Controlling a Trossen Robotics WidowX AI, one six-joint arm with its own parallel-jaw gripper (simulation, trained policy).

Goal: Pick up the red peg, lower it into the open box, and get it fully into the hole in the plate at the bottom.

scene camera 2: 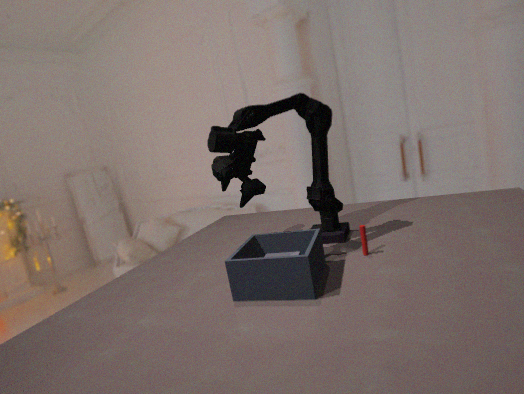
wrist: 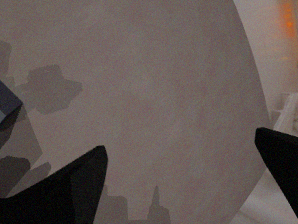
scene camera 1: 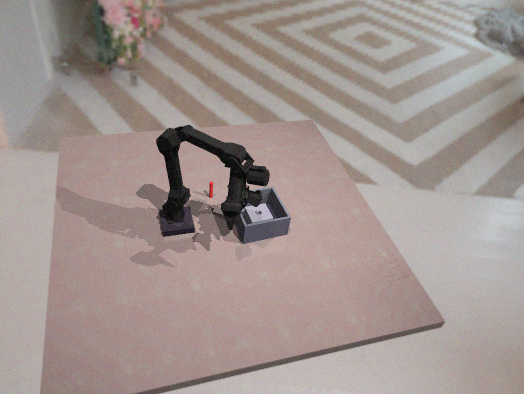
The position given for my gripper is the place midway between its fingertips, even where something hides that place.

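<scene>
My gripper is visible in scene camera 2 (scene camera 2: 232, 199), in scene camera 1 (scene camera 1: 232, 227) and in the wrist view (wrist: 182, 145). A grey-blue box is visible in scene camera 2 (scene camera 2: 252, 277) and in scene camera 1 (scene camera 1: 279, 225).
</scene>
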